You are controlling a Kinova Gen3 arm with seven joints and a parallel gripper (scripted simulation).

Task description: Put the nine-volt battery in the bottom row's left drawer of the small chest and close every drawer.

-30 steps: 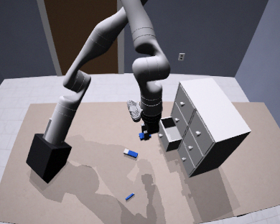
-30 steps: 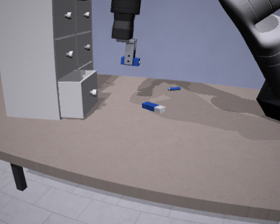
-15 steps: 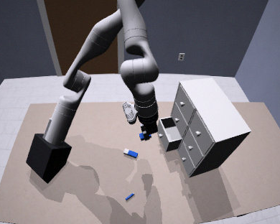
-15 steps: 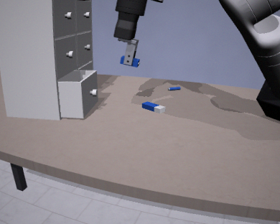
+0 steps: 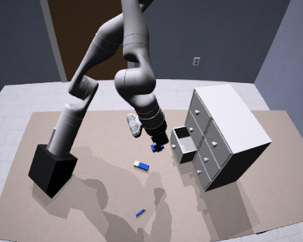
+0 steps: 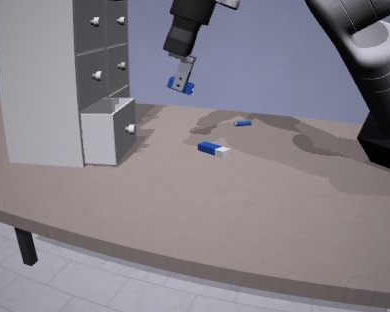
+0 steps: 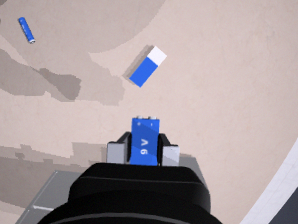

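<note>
Now: hand 10 mm past the nine-volt battery and 10 mm above it. Also, from my hand: blue stick 240 mm to the right, 140 mm below, 10 mm behind; blue-and-white block 140 mm below, 60 mm behind, 30 mm to the right.
</note>
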